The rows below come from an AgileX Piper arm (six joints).
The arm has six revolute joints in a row. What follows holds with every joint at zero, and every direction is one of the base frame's. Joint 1 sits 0.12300 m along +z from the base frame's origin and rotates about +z. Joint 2 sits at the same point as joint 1 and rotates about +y. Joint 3 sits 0.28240 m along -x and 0.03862 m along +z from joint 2 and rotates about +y. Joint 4 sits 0.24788 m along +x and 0.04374 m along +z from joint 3 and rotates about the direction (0.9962, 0, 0.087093). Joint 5 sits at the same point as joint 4 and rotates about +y. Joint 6 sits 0.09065 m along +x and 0.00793 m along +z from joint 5 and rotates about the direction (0.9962, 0, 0.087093). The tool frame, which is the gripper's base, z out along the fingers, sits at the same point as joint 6; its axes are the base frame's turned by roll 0.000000, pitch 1.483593 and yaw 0.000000 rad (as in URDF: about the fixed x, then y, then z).
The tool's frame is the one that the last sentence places.
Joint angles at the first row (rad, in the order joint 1, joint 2, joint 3, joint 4, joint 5, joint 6):
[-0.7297, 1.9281, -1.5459, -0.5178, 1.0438, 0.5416]
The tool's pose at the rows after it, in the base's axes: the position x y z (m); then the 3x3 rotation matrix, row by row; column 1 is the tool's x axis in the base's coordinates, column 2 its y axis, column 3 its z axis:
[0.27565 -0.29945 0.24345], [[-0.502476 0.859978 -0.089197], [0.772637 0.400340 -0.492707], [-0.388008 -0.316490 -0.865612]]
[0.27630 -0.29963 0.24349], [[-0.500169 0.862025 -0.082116], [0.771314 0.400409 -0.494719], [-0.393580 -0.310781 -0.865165]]
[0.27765 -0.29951 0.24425], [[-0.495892 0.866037 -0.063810], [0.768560 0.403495 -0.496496], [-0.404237 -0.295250 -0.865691]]
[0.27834 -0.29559 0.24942], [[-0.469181 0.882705 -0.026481], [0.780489 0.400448 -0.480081], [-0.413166 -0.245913 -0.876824]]
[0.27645 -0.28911 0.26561], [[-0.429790 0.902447 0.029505], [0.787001 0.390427 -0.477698], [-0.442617 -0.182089 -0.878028]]
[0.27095 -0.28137 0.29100], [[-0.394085 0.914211 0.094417], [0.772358 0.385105 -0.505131], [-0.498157 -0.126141 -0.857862]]
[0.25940 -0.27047 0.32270], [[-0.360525 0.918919 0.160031], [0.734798 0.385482 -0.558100], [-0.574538 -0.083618 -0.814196]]
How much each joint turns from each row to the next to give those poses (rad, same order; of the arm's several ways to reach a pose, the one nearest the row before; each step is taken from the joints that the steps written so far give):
[-0.0016, -0.0001, 0.0000, 0.0020, 0.0000, 0.0041]
[0.0000, 0.0000, 0.0000, 0.0019, -0.0072, 0.0023]
[0.0000, -0.0021, 0.0000, 0.0096, -0.0148, 0.0000]
[0.0000, -0.0174, 0.0018, 0.0465, -0.0088, 0.0000]
[0.0000, -0.0438, 0.0000, 0.0491, -0.0065, 0.0024]
[0.0000, -0.0654, 0.0000, 0.0261, -0.0125, 0.0000]
[0.0000, -0.0900, 0.0118, 0.0001, -0.0210, 0.0000]

